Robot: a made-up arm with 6 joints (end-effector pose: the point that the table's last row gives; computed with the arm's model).
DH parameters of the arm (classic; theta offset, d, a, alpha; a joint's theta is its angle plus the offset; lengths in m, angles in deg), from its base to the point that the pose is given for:
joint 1: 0 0.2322 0 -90
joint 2: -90 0 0.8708 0
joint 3: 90 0.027 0 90
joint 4: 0 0.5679 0 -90
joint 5: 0 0 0 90
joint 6: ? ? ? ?
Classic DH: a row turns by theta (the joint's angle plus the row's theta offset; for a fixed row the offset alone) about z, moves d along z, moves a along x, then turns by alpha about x.
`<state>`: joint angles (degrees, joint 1 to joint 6).
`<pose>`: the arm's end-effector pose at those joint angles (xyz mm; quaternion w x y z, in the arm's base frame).
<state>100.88 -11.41 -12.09 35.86 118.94 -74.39</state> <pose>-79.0 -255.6 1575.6 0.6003 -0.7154 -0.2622 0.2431</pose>
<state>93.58 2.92 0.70 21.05 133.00 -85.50</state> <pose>-90.2 198.0 1529.1 0.3570 -0.9149 -0.1578 0.1035</pose>
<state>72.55 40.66 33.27 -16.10 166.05 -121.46</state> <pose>270.1 906.4 955.3 0.4907 0.8635 0.0045 -0.1164</pose>
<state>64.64 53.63 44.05 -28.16 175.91 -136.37</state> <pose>440.5 977.3 686.4 0.6835 0.6809 -0.0298 -0.2613</pose>
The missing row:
joint 6: 0 0.1928 0 0
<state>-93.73 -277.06 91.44 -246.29 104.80 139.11</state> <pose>132.9 -1000.3 -169.6 0.6493 -0.1049 0.5855 -0.4738</pose>
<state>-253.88 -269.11 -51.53 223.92 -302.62 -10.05</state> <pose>-252.7 1182.7 812.3 0.8472 -0.1605 0.2711 -0.4278</pose>
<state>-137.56 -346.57 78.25 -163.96 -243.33 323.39</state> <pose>-521.8 -449.2 1230.6 0.9673 -0.2407 0.0792 0.0150</pose>
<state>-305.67 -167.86 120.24 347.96 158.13 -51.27</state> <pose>-256.5 -336.7 -305.1 0.5660 -0.5891 0.5755 0.0385</pose>
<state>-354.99 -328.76 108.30 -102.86 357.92 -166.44</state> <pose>937.4 116.1 397.0 0.2171 0.6344 0.6930 0.2647</pose>
